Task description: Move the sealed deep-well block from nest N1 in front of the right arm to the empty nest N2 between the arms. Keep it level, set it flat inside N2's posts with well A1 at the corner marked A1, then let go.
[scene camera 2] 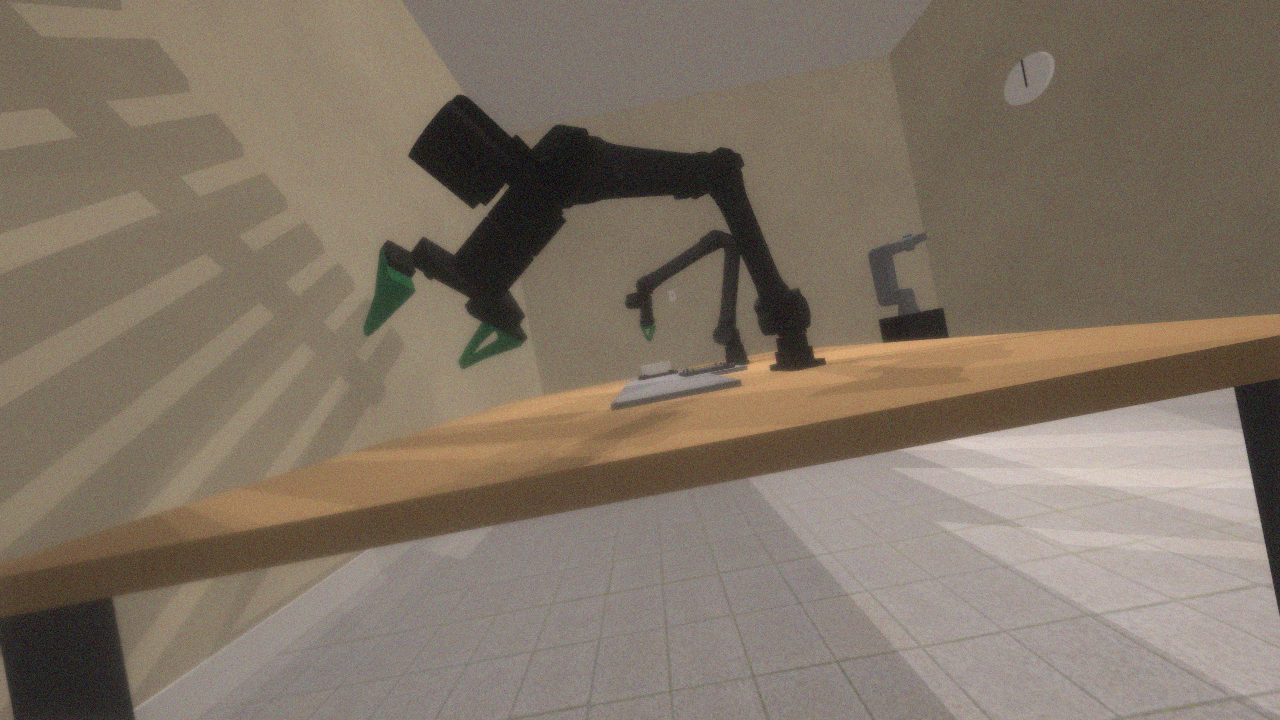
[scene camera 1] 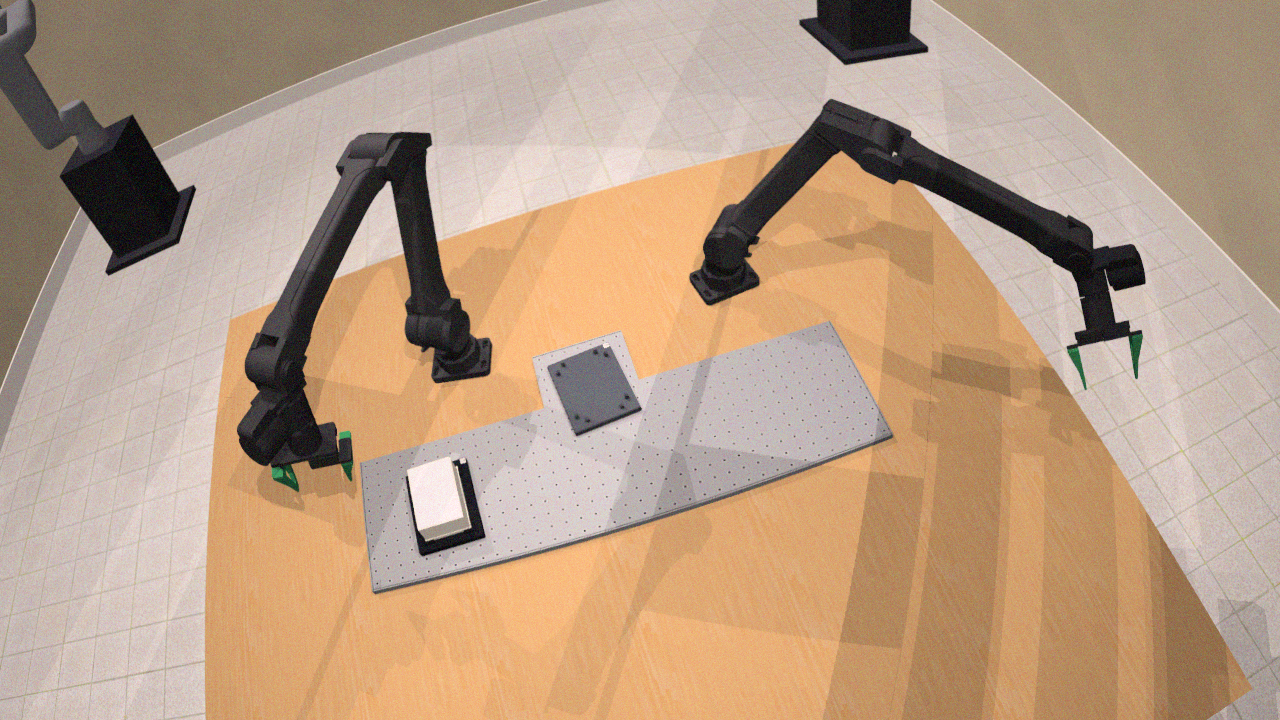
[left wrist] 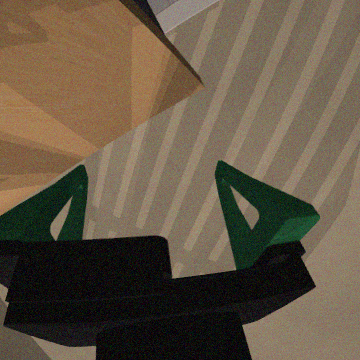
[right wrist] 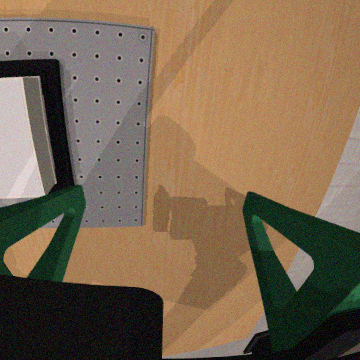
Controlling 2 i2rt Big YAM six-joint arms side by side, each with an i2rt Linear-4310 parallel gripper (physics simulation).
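Pixels of known places: left gripper, fingertip midpoint: [scene camera 2: 418, 350] [scene camera 1: 1111, 384] [left wrist: 153, 168]; right gripper, fingertip midpoint: [scene camera 2: 648, 340] [scene camera 1: 324, 483] [right wrist: 165, 197]; left arm's base, origin of the base link: [scene camera 2: 796, 367] [scene camera 1: 724, 282]; right arm's base, origin of the base link: [scene camera 1: 462, 362].
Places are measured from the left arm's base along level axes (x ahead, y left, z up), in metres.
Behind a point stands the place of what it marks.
The white sealed block [scene camera 1: 437, 497] {y -0.650, x 0.253, z 0.066 m} [right wrist: 17, 140] {y -0.680, x 0.241, z 0.067 m} sits in the black nest N1 [scene camera 1: 477, 519] {y -0.603, x 0.295, z 0.025 m} [right wrist: 59, 125] {y -0.711, x 0.244, z 0.025 m} at the left of scene camera 1; in scene camera 2 the block [scene camera 2: 655, 368] {y -0.613, x 0.250, z 0.048 m} is small and far off. The dark grey nest N2 [scene camera 1: 592, 389] {y -0.331, x 0.137, z 0.024 m}, with small posts near its corners and a white mark at its top right, holds no block. My right gripper [scene camera 1: 324, 484] {y -0.812, x 0.224, z 0.179 m} [right wrist: 165, 197] {y -0.812, x 0.224, z 0.179 m} is open and empty, above the table to the left of N1 in scene camera 1. My left gripper [scene camera 1: 1110, 383] {y 0.427, x 0.663, z 0.145 m} [scene camera 2: 414, 351] {y 0.427, x 0.663, z 0.145 m} [left wrist: 153, 168] {y 0.427, x 0.663, z 0.145 m} is open and empty, far from both nests at the right of scene camera 1.
The perforated grey plate [scene camera 1: 760, 402] {y -0.084, x 0.297, z 0.013 m} [right wrist: 107, 110] {y -0.768, x 0.255, z 0.013 m} carries N1 and lies on the wooden table [scene camera 1: 716, 608] {y -0.316, x 0.599, z 0.000 m} [scene camera 2: 805, 411] {y 0.451, x 0.266, z 0.000 m} [right wrist: 260, 90] {y -0.982, x 0.272, z 0.000 m}. N2 stands at the plate's back edge between the arm bases. A grey arm on a black pedestal [scene camera 1: 125, 192] stands on the floor beyond the table.
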